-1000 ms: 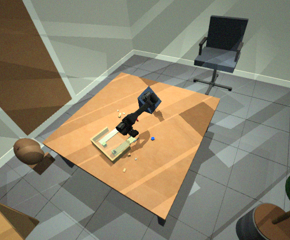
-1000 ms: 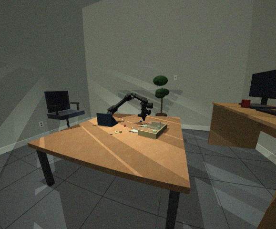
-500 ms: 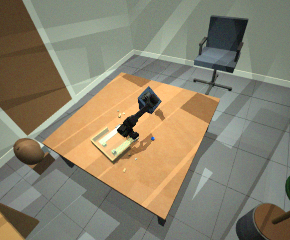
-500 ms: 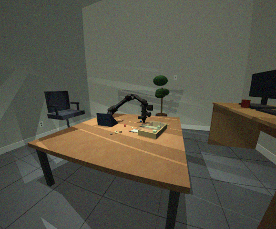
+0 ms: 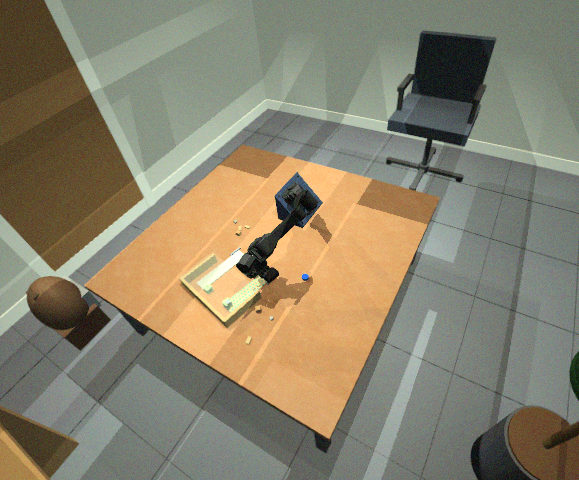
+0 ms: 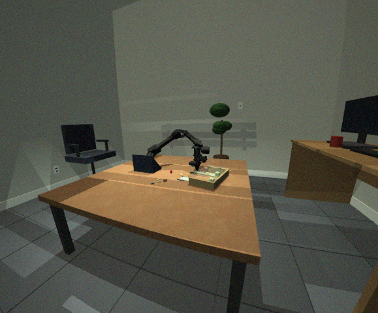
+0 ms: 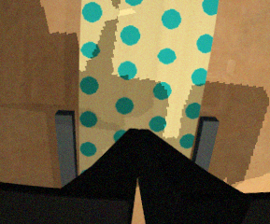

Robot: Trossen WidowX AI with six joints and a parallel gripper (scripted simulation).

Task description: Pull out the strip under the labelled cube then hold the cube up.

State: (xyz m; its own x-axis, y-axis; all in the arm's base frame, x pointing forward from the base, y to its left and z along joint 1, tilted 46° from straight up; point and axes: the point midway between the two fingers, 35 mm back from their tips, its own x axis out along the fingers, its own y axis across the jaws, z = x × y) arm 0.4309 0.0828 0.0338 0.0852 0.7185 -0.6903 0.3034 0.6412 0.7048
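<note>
My gripper tip is 8 cm short of the dotted strip, 3 cm to the left of it and 1 cm above it. Round my gripper tip: blue disc: 8 cm behind, 17 cm to the left, 1 cm below; red piece: 22 cm behind, 7 cm to the right.
</note>
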